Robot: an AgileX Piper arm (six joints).
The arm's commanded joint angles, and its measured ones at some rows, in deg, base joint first. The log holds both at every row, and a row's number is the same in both.
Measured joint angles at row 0: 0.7, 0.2, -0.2, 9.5, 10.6, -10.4
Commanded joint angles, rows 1 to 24: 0.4, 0.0, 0.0, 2.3, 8.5, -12.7; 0.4, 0.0, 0.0, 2.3, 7.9, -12.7; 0.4, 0.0, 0.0, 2.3, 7.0, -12.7; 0.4, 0.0, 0.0, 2.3, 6.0, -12.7; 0.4, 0.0, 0.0, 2.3, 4.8, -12.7; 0.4, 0.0, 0.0, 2.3, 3.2, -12.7; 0.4, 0.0, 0.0, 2.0, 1.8, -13.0; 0.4, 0.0, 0.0, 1.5, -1.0, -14.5; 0.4, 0.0, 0.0, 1.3, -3.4, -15.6; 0.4, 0.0, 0.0, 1.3, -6.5, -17.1; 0.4, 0.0, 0.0, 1.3, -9.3, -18.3; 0.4, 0.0, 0.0, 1.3, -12.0, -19.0; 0.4, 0.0, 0.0, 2.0, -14.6, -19.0; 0.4, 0.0, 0.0, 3.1, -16.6, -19.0; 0.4, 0.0, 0.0, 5.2, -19.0, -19.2; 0.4, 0.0, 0.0, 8.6, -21.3, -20.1; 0.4, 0.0, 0.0, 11.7, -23.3, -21.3; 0.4, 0.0, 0.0, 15.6, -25.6, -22.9; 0.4, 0.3, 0.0, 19.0, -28.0, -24.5; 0.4, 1.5, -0.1, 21.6, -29.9, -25.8; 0.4, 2.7, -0.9, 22.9, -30.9, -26.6; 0.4, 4.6, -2.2, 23.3, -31.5, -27.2; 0.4, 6.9, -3.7, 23.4, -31.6, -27.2; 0.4, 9.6, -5.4, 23.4, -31.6, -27.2
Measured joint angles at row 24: 0.7, 2.6, -1.1, 20.1, -28.5, -25.0
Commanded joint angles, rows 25 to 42: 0.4, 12.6, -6.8, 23.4, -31.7, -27.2; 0.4, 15.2, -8.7, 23.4, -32.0, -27.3; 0.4, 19.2, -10.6, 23.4, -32.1, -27.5; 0.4, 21.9, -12.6, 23.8, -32.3, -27.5; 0.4, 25.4, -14.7, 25.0, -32.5, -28.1; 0.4, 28.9, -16.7, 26.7, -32.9, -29.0; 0.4, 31.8, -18.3, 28.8, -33.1, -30.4; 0.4, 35.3, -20.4, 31.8, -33.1, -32.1; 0.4, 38.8, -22.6, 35.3, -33.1, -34.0; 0.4, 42.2, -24.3, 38.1, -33.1, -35.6; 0.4, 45.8, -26.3, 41.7, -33.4, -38.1; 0.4, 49.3, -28.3, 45.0, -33.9, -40.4; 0.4, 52.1, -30.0, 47.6, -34.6, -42.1; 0.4, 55.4, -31.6, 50.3, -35.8, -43.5; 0.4, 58.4, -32.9, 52.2, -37.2, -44.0; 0.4, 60.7, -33.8, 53.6, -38.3, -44.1; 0.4, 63.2, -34.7, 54.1, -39.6, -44.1; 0.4, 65.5, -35.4, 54.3, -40.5, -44.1
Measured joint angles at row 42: 0.7, 56.9, -31.9, 49.3, -36.1, -41.9
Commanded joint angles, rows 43 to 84: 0.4, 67.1, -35.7, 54.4, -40.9, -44.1; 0.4, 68.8, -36.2, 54.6, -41.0, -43.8; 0.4, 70.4, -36.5, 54.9, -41.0, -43.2; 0.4, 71.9, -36.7, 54.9, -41.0, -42.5; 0.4, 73.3, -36.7, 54.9, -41.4, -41.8; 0.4, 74.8, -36.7, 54.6, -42.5, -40.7; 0.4, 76.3, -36.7, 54.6, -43.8, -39.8; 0.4, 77.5, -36.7, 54.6, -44.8, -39.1; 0.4, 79.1, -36.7, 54.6, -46.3, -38.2; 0.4, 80.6, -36.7, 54.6, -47.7, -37.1; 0.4, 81.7, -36.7, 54.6, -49.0, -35.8; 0.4, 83.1, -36.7, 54.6, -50.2, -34.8; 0.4, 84.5, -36.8, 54.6, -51.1, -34.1; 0.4, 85.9, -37.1, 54.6, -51.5, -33.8; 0.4, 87.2, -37.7, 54.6, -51.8, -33.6; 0.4, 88.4, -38.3, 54.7, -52.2, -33.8; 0.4, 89.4, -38.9, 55.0, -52.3, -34.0; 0.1, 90.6, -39.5, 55.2, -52.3, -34.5; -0.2, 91.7, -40.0, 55.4, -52.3, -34.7; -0.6, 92.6, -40.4, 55.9, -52.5, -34.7; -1.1, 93.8, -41.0, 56.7, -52.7, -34.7; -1.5, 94.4, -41.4, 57.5, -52.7, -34.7; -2.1, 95.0, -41.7, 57.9, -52.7, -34.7; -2.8, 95.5, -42.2, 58.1, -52.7, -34.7; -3.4, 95.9, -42.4, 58.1, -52.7, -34.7; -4.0, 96.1, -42.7, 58.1, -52.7, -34.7; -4.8, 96.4, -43.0, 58.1, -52.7, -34.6; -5.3, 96.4, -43.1, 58.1, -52.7, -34.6; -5.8, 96.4, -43.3, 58.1, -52.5, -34.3; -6.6, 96.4, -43.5, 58.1, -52.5, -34.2; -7.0, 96.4, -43.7, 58.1, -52.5, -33.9; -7.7, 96.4, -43.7, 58.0, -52.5, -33.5; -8.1, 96.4, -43.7, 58.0, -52.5, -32.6; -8.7, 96.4, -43.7, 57.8, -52.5, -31.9; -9.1, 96.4, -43.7, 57.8, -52.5, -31.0; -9.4, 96.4, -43.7, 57.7, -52.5, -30.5; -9.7, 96.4, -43.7, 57.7, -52.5, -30.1; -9.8, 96.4, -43.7, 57.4, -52.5, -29.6; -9.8, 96.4, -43.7, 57.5, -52.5, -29.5; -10.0, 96.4, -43.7, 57.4, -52.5, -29.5; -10.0, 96.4, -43.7, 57.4, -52.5, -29.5; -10.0, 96.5, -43.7, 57.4, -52.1, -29.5
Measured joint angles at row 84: -9.4, 96.4, -43.3, 57.8, -51.7, -30.2
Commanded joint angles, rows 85 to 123: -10.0, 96.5, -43.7, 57.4, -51.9, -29.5; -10.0, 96.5, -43.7, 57.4, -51.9, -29.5; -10.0, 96.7, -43.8, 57.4, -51.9, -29.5; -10.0, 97.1, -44.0, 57.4, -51.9, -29.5; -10.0, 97.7, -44.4, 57.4, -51.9, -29.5; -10.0, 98.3, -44.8, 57.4, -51.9, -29.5; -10.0, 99.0, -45.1, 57.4, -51.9, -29.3; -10.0, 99.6, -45.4, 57.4, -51.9, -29.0; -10.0, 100.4, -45.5, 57.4, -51.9, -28.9; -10.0, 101.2, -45.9, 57.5, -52.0, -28.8; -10.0, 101.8, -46.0, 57.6, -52.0, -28.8; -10.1, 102.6, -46.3, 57.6, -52.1, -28.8; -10.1, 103.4, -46.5, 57.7, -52.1, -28.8; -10.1, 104.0, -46.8, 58.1, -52.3, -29.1; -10.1, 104.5, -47.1, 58.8, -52.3, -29.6; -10.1, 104.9, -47.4, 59.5, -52.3, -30.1; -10.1, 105.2, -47.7, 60.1, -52.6, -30.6; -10.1, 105.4, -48.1, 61.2, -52.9, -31.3; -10.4, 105.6, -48.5, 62.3, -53.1, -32.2; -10.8, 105.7, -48.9, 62.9, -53.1, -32.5; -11.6, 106.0, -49.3, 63.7, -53.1, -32.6; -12.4, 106.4, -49.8, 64.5, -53.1, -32.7; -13.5, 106.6, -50.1, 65.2, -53.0, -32.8; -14.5, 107.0, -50.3, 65.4, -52.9, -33.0; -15.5, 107.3, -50.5, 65.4, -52.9, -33.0; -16.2, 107.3, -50.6, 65.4, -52.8, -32.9; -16.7, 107.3, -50.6, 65.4, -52.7, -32.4; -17.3, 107.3, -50.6, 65.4, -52.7, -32.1; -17.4, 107.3, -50.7, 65.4, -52.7, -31.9; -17.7, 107.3, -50.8, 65.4, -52.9, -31.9; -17.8, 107.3, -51.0, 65.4, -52.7, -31.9; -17.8, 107.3, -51.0, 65.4, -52.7, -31.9; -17.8, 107.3, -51.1, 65.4, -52.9, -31.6; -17.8, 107.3, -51.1, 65.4, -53.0, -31.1; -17.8, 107.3, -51.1, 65.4, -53.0, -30.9; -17.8, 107.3, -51.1, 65.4, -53.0, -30.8; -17.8, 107.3, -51.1, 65.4, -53.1, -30.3; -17.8, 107.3, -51.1, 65.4, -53.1, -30.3; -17.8, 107.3, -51.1, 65.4, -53.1, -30.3
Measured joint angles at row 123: -17.4, 107.1, -50.7, 65.3, -52.6, -30.9
